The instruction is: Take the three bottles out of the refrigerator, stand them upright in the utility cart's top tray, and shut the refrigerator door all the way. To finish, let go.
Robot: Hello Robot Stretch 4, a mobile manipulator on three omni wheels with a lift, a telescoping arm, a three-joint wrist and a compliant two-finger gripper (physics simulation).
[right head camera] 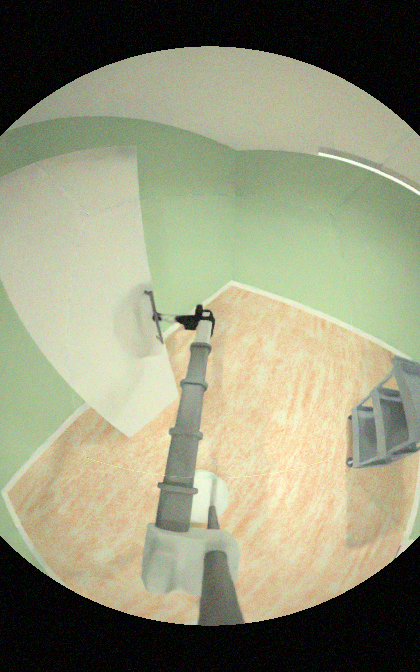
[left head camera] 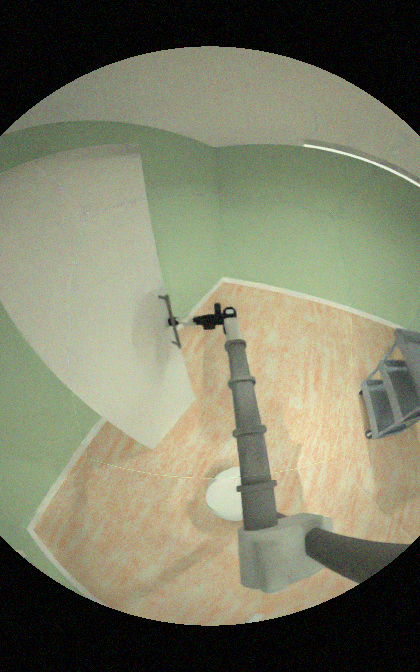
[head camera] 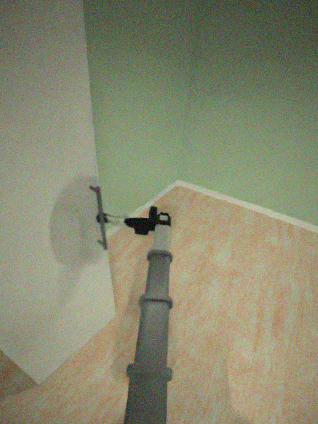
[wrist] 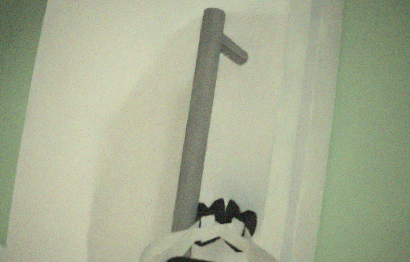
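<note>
The refrigerator's white front [head camera: 45, 125] [left head camera: 90, 250] [right head camera: 80, 250] [wrist: 135, 150] stands at the left, with a grey bar handle [head camera: 102, 234] [left head camera: 168, 306] [right head camera: 151, 301] [wrist: 197, 125]. In the wrist view, upright seam lines run right of the handle; whether the door is fully shut cannot be told. My gripper [head camera: 102, 218] [left head camera: 172, 321] [right head camera: 156, 317] [wrist: 223, 214] is shut, its dark fingertips nearly together, just right of the bar. No bar shows between them. The utility cart [left head camera: 391, 392] [right head camera: 379, 425] stands at the right edge, cut off. The bottles do not show.
My grey telescoping arm [head camera: 151, 340] [left head camera: 248, 410] [right head camera: 191, 410] reaches out towards the handle. A white round shape [left head camera: 223, 495] [right head camera: 202, 487] lies low behind the arm. Green walls with white skirting meet in a corner beyond the gripper.
</note>
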